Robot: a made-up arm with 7 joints.
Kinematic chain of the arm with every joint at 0, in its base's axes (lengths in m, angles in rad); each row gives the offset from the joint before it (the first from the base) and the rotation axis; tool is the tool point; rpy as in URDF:
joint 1: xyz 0 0 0.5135 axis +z
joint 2: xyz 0 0 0 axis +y
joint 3: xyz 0 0 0.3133 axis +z
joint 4: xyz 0.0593 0 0 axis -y
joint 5: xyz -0.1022 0 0.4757 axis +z
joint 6: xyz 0 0 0 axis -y
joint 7: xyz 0.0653 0 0 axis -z
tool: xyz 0 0 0 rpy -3.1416 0 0
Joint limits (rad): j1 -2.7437..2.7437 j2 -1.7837..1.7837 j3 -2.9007..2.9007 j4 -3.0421..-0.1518 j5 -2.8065..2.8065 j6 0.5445..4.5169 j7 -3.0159..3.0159
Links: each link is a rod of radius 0.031 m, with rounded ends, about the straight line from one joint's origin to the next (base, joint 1, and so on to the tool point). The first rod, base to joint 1, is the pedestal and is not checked.
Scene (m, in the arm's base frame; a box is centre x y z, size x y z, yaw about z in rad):
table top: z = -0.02
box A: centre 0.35 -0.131 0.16 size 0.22 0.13 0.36 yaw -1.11
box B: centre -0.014 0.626 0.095 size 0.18 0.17 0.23 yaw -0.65
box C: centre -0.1 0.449 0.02 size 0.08 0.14 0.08 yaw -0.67
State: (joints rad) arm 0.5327 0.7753 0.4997 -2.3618 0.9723 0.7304 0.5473
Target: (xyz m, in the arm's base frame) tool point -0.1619 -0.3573 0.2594
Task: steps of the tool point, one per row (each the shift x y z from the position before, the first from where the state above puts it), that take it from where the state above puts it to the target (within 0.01 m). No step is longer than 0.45 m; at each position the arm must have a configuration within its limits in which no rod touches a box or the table.
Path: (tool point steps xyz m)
1: 0.3240 -0.0645 0.0504
2: 0.2292 -0.2550 0.1520
3: 0.0132 -0.3268 0.2294
4: -0.2031 -0.2306 0.2561
5: -0.0362 -0.0933 -0.2809
6: -0.1363 0.0014 -0.2622
7: -0.1785 0.1085 -0.1861
8: -0.1557 0.1849 -0.0780
9: -0.0578 -0.0007 0.0247
10: -0.0458 -0.0204 0.0502
11: -0.0248 -0.0322 0.0726

